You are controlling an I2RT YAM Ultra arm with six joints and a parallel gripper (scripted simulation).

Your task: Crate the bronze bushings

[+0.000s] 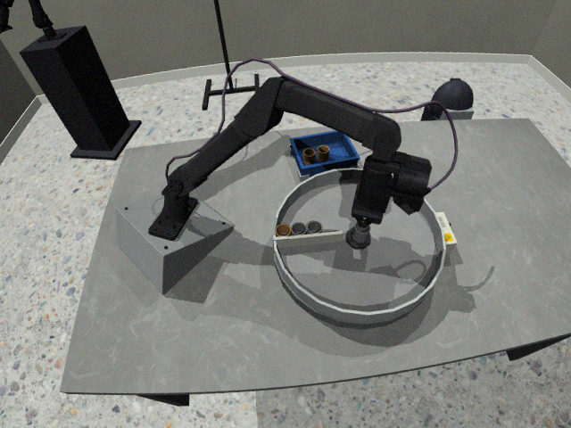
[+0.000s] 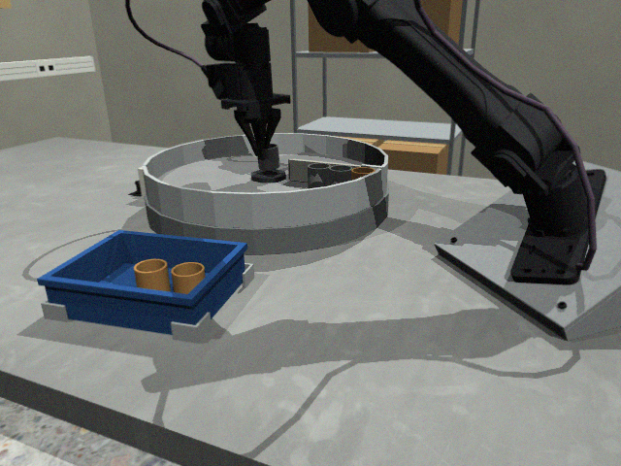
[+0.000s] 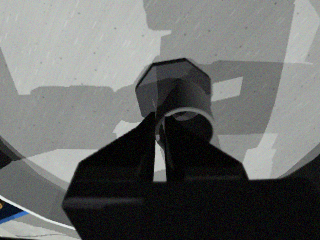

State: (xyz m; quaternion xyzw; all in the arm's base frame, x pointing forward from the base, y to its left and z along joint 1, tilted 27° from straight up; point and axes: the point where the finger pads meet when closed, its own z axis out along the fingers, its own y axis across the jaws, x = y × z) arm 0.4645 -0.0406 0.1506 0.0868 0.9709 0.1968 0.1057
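The turntable lies 5 cm below my hand and 1 cm to the right of it. The rest, counted from my hand: blue crate: 32 cm to the left, 12 cm behind, 8 cm below.
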